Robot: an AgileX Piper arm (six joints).
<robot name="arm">
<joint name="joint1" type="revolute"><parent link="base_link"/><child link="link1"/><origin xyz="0.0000 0.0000 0.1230"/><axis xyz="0 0 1"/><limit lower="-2.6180" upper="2.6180"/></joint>
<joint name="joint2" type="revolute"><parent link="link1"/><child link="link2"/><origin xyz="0.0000 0.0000 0.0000"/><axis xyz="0 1 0"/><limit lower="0.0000" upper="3.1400"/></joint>
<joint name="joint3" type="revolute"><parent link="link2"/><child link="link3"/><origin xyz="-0.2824 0.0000 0.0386"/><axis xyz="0 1 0"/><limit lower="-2.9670" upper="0.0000"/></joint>
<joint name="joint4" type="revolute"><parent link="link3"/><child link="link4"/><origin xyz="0.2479 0.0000 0.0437"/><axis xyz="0.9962 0 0.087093"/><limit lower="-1.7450" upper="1.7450"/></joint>
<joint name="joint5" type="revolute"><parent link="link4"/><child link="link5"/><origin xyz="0.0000 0.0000 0.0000"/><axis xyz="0 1 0"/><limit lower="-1.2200" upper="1.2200"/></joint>
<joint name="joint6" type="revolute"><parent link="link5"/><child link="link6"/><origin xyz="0.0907 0.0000 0.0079"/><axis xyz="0.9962 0 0.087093"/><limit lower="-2.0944" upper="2.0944"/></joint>
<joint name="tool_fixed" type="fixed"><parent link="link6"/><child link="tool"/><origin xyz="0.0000 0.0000 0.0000" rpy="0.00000 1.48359 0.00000"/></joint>
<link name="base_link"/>
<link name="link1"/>
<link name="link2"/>
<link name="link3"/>
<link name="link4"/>
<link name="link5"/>
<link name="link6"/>
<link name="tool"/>
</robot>
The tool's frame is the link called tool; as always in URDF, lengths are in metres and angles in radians.
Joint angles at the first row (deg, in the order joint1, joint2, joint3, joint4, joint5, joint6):
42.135 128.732 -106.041 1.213 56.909 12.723
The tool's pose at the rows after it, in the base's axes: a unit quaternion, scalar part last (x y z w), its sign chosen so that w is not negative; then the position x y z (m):
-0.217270, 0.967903, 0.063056, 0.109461, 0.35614, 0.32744, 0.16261
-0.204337, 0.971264, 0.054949, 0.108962, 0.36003, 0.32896, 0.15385
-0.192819, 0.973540, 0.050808, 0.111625, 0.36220, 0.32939, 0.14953
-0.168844, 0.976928, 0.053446, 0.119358, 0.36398, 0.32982, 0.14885
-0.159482, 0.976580, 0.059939, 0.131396, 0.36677, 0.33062, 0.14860
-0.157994, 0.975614, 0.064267, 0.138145, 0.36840, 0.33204, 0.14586
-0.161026, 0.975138, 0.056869, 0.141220, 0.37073, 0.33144, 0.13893
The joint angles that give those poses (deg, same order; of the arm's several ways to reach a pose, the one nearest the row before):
42.596 131.514 -108.168 0.000 57.135 17.292
42.597 133.163 -109.284 -1.140 57.136 19.336
42.596 133.892 -109.658 -2.009 56.788 21.085
42.596 134.023 -109.661 -2.709 55.799 24.216
42.489 134.136 -109.658 -3.056 54.130 25.373
42.488 134.524 -109.659 -3.143 52.820 25.609
42.405 135.368 -109.658 -4.205 52.156 25.732

